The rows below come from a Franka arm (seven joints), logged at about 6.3 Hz.
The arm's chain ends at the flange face. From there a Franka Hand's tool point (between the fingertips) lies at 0.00 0.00 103.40 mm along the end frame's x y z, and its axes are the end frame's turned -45 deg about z.
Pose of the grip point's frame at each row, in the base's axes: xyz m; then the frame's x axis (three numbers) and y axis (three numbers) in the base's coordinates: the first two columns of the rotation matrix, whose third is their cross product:
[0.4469 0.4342 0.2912 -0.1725 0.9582 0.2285 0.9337 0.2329 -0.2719]
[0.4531 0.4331 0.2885 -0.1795 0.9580 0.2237 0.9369 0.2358 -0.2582]
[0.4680 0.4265 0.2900 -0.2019 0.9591 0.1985 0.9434 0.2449 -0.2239]
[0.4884 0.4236 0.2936 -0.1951 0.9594 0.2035 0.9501 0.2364 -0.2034]
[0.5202 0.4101 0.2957 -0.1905 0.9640 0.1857 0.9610 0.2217 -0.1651]
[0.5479 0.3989 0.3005 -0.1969 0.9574 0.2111 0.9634 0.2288 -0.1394]
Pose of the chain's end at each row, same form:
[0.4793 0.4170 0.3879 0.5382 0.8422 -0.0307 0.7822 -0.5129 -0.3538]
[0.4841 0.4162 0.3857 0.5356 0.8441 -0.0244 0.7894 -0.5107 -0.3408]
[0.4952 0.4118 0.3887 0.5243 0.8514 -0.0180 0.8098 -0.5050 -0.2987]
[0.5136 0.4077 0.3926 0.5339 0.8456 0.0001 0.8098 -0.5112 -0.2877]
[0.5409 0.3949 0.3959 0.5448 0.8384 0.0146 0.8142 -0.5249 -0.2481]
[0.5667 0.3807 0.4005 0.5420 0.8388 0.0507 0.8205 -0.5152 -0.2478]

